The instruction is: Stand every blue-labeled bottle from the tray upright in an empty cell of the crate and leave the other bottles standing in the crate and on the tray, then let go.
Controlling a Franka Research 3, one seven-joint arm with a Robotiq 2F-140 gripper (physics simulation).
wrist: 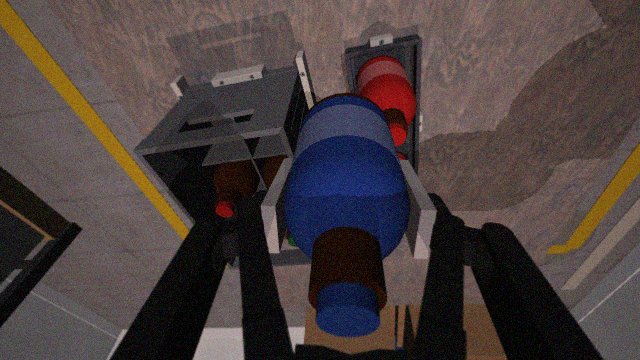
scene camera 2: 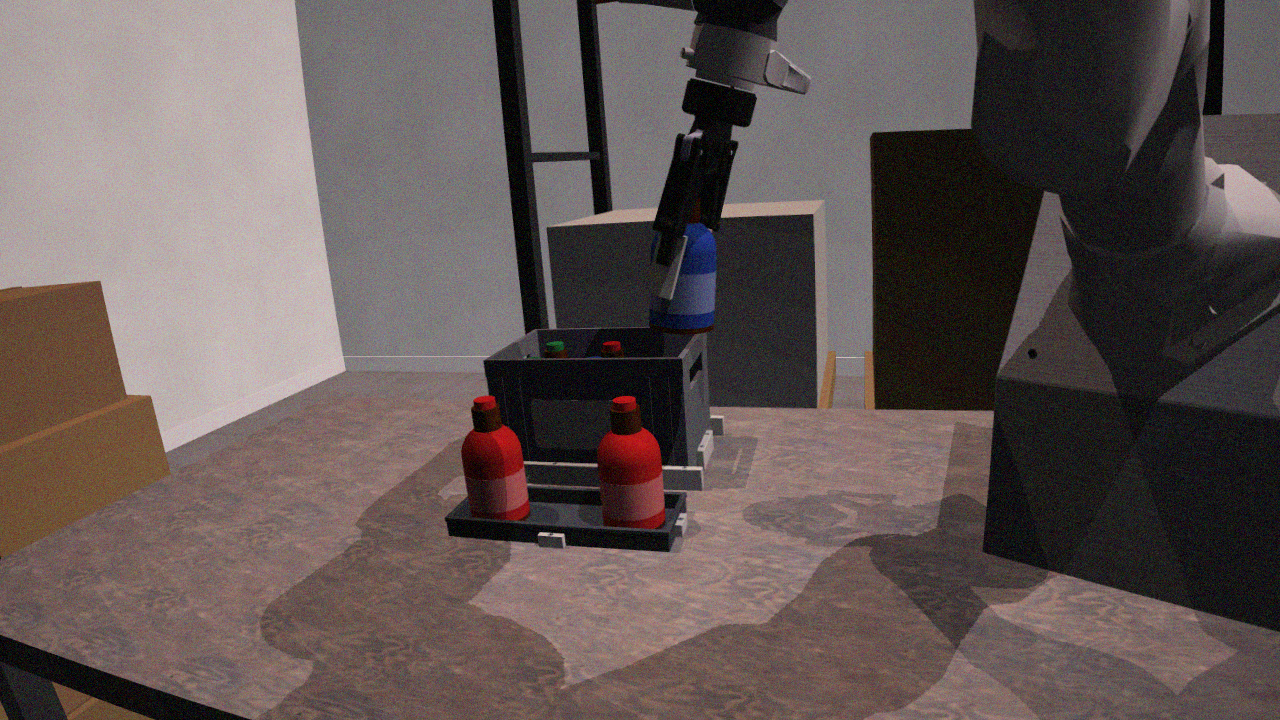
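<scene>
My gripper (scene camera 2: 687, 259) (wrist: 344, 177) is shut on a blue-labeled bottle (scene camera 2: 696, 277) (wrist: 347, 170) with a blue cap. It holds the bottle about upright; in the scene view its base appears at the crate's back right rim. The grey crate (scene camera 2: 581, 429) (wrist: 270, 100) holds a red-capped bottle (scene camera 2: 611, 347) (wrist: 235, 180) and a green-capped bottle (scene camera 2: 554, 346); a bit of blue shows between them. The bottle and fingers hide part of the crate. Two red-labeled bottles (scene camera 2: 494, 474) (scene camera 2: 631, 479) (wrist: 387, 90) stand on the tray (scene camera 2: 617, 535) (wrist: 419, 65).
White brackets (scene camera 2: 682, 477) (wrist: 237, 76) sit around the crate on the table (scene camera 2: 805, 582). The tray stands close in front of the crate in the scene view. A large grey box (scene camera 2: 769, 313) stands behind the table, and brown boxes (scene camera 2: 62, 376) stand at the left.
</scene>
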